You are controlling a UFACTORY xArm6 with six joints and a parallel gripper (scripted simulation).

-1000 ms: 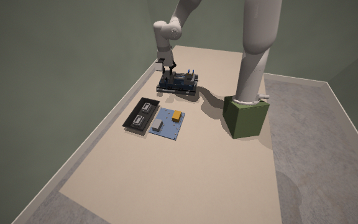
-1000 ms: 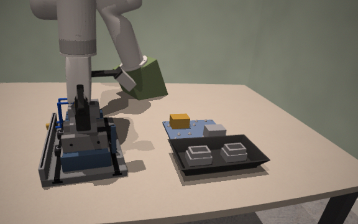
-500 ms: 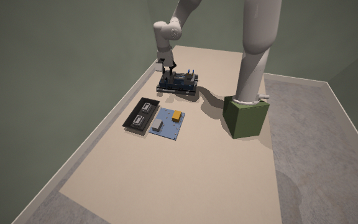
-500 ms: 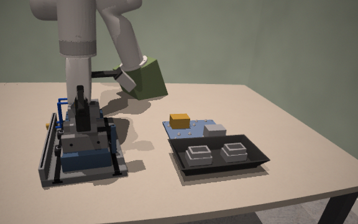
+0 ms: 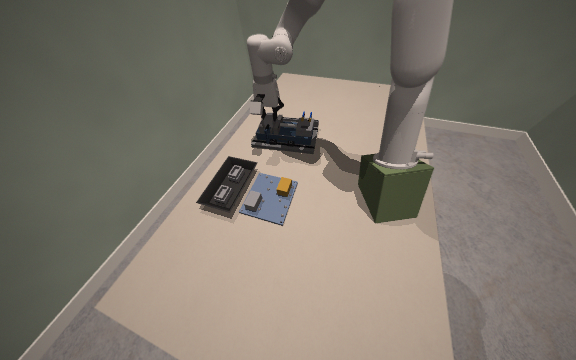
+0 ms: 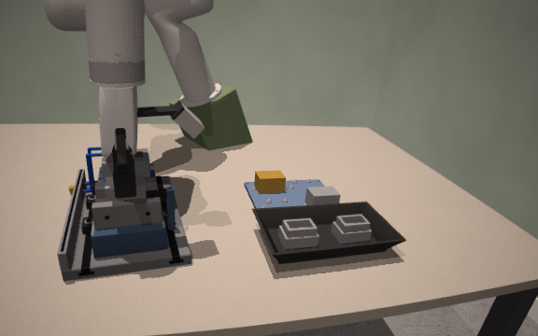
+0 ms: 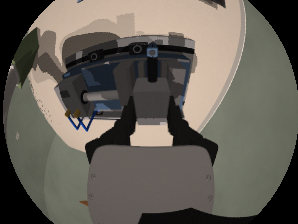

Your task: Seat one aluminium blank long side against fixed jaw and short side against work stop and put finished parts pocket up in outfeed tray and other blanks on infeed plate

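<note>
Now: the vise 70 mm behind my hand, 10 mm to the right of it and 80 mm below it. From my hand the other things lie so: brass blank: 160 mm behind, 290 mm to the left, 100 mm below.
</note>
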